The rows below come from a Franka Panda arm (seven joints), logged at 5 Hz.
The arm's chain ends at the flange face. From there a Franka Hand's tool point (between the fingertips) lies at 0.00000 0.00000 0.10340 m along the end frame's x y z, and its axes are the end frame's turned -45 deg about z.
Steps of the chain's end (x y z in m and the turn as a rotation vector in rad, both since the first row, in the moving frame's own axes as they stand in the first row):
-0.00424, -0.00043, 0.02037, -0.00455, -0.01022, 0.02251
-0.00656, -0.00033, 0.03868, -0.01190, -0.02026, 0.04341
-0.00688, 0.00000, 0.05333, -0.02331, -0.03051, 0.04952
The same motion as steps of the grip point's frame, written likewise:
-0.00377, -0.00373, 0.02036, 0.00401, -0.01044, 0.02251
-0.00674, -0.00553, 0.03865, 0.00591, -0.02274, 0.04341
-0.00878, -0.00549, 0.05325, 0.00509, -0.03806, 0.04952

